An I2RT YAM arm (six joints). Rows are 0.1 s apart.
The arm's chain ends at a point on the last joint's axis. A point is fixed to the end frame.
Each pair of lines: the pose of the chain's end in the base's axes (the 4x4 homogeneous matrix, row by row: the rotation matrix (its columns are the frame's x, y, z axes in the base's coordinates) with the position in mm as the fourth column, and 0 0 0 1 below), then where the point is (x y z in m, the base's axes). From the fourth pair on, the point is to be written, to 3 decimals.
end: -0.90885 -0.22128 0.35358 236.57; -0.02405 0.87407 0.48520 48.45; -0.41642 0.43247 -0.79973 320.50; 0 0 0 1
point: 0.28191 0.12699 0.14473
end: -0.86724 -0.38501 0.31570 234.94; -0.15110 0.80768 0.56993 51.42; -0.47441 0.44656 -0.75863 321.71; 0 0 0 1
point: 0.27700 0.14378 0.15195
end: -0.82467 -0.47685 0.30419 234.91; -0.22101 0.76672 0.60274 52.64; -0.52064 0.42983 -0.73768 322.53; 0 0 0 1
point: 0.27761 0.15000 0.15575
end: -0.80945 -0.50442 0.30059 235.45; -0.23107 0.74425 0.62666 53.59; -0.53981 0.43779 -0.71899 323.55; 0 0 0 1
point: 0.278 0.156 0.160
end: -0.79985 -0.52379 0.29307 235.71; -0.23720 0.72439 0.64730 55.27; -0.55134 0.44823 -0.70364 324.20; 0 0 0 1
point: 0.278 0.162 0.163
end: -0.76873 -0.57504 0.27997 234.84; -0.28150 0.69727 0.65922 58.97; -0.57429 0.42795 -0.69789 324.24; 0 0 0 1
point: 0.276 0.167 0.164
